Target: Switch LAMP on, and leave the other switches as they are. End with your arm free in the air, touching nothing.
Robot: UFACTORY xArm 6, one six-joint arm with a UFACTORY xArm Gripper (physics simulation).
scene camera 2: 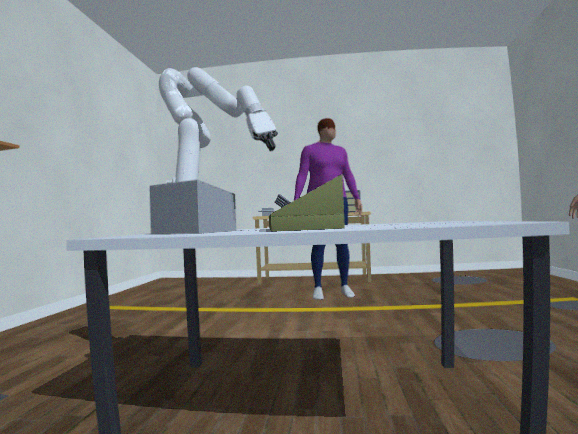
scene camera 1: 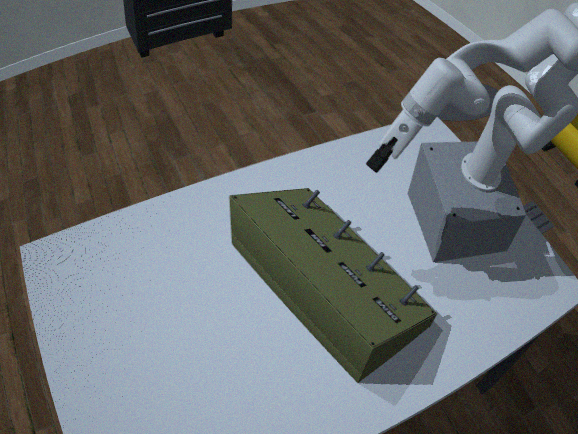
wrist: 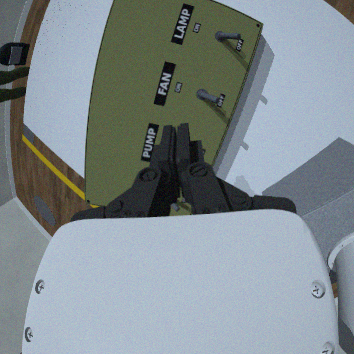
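Seen in the pictures: gripper, fingertip midpoint: (scene camera 2: 272,149) (scene camera 1: 372,167) (wrist: 178,142); arm's base, link origin: (scene camera 2: 185,189) (scene camera 1: 481,172) (wrist: 353,251).
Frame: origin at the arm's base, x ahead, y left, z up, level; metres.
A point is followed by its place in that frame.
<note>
A green sloped switch box (scene camera 1: 300,250) {x 0.558, y -0.066, z -0.024 m} (scene camera 2: 315,210) {x 0.523, y -0.277, z -0.121 m} (wrist: 125,110) {x 0.537, y -0.021, z -0.033 m} stands on the white table. The LAMP lever (scene camera 1: 311,199) {x 0.422, y -0.210, z -0.072 m} (wrist: 228,36) {x 0.414, y -0.210, z -0.067 m} is at one end of the row and tilts toward its OFF mark. The FAN lever (scene camera 1: 343,229) {x 0.412, y -0.090, z -0.071 m} (wrist: 207,95) {x 0.410, y -0.096, z -0.068 m} beside it also tilts toward OFF. The PUMP lever (scene camera 1: 375,262) {x 0.407, y 0.028, z -0.072 m} and the DRIVE lever (scene camera 1: 409,295) {x 0.398, y 0.147, z -0.072 m} lean the same way; both are hidden behind the fingers in the wrist view. My gripper (scene camera 1: 376,169) {x 0.380, y -0.071, z 0.139 m} (scene camera 2: 271,148) {x 0.380, y -0.071, z 0.139 m} (wrist: 178,142) {x 0.380, y -0.071, z 0.139 m} is shut and empty, in the air above the box and touching nothing.
The arm's grey base block (scene camera 1: 467,210) {x 0.127, y 0.066, z -0.018 m} (scene camera 2: 195,207) {x 0.083, y -0.159, z -0.088 m} stands on the table (scene camera 1: 150,300) {x 0.888, y -0.224, z -0.186 m} (scene camera 2: 450,231) {x 0.856, y -0.550, z -0.199 m}, beside the lever side of the box. A person in a purple top (scene camera 2: 326,160) stands beyond the table, near a wooden bench (scene camera 2: 300,266). A dark cabinet (scene camera 1: 180,22) stands on the floor.
</note>
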